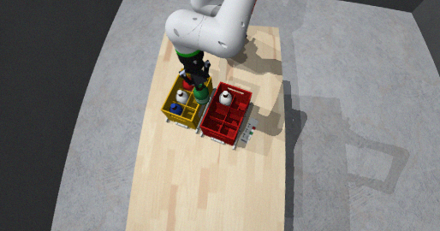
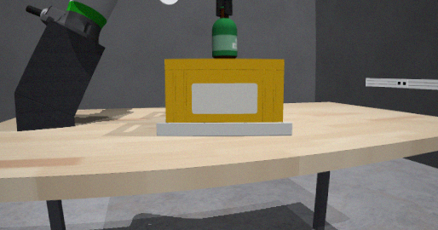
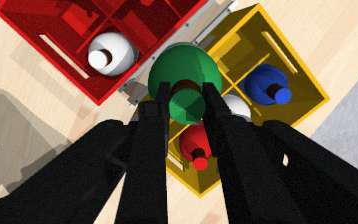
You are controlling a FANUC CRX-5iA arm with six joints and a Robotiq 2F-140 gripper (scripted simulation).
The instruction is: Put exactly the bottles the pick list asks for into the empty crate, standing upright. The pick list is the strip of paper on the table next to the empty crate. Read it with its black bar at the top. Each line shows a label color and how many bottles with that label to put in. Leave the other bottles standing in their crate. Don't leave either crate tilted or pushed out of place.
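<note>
The green bottle lies 80 mm below my hand. Round my hand: red crate: 270 mm below, 130 mm to the left, 20 mm ahead; then yellow crate: 270 mm below, 100 mm to the right, 10 mm behind; then blue bottle: 260 mm below, 150 mm to the right, 80 mm ahead.
</note>
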